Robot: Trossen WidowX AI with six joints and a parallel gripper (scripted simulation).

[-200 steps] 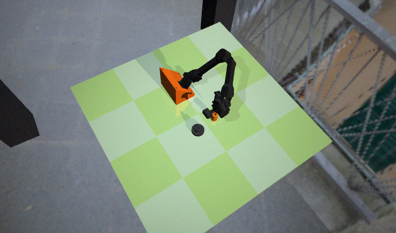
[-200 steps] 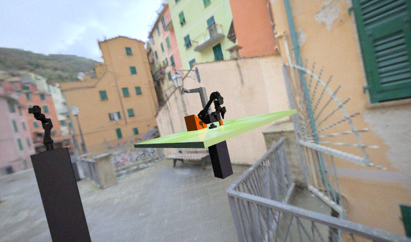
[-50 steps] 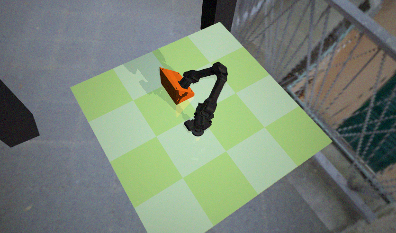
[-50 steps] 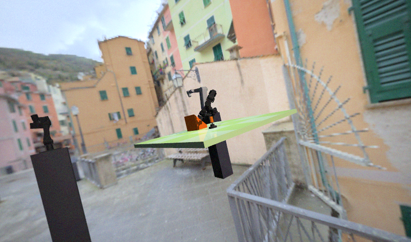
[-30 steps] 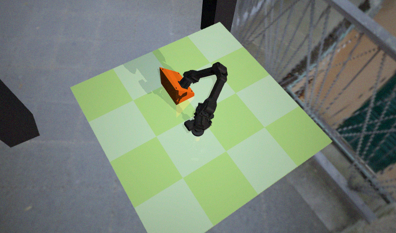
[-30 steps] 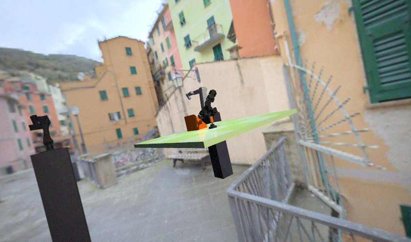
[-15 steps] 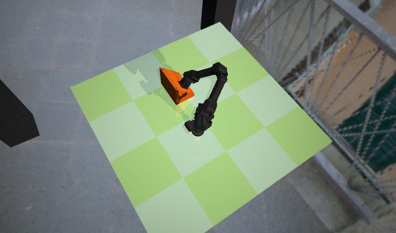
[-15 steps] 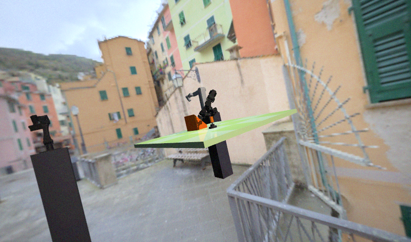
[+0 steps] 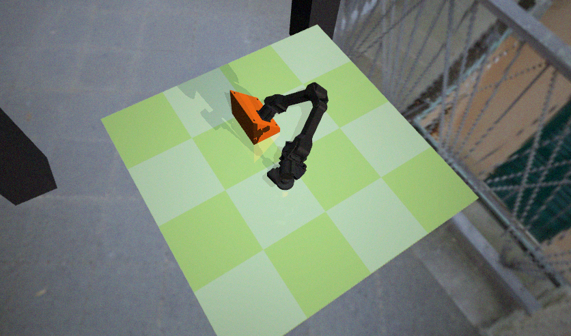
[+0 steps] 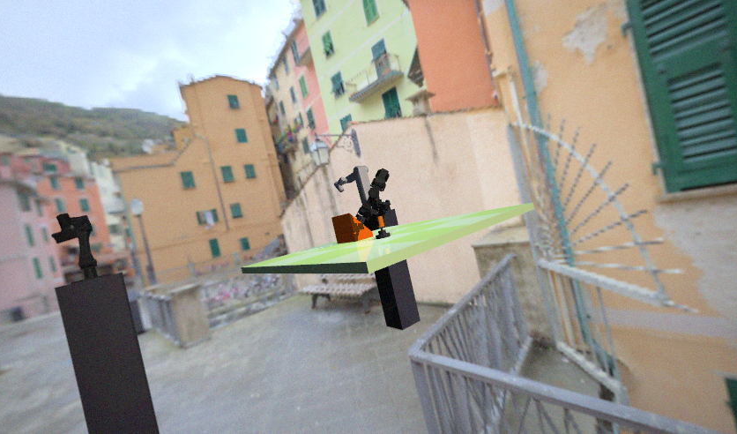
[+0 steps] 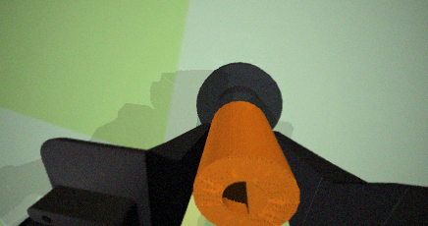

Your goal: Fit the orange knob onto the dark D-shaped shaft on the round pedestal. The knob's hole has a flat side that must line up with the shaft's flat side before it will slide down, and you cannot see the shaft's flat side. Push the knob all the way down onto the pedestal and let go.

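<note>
Now: gripper tip 2 cm below the orange knob. From my gripper tip the other things lie so: dark round pedestal (4 cm below).
</note>
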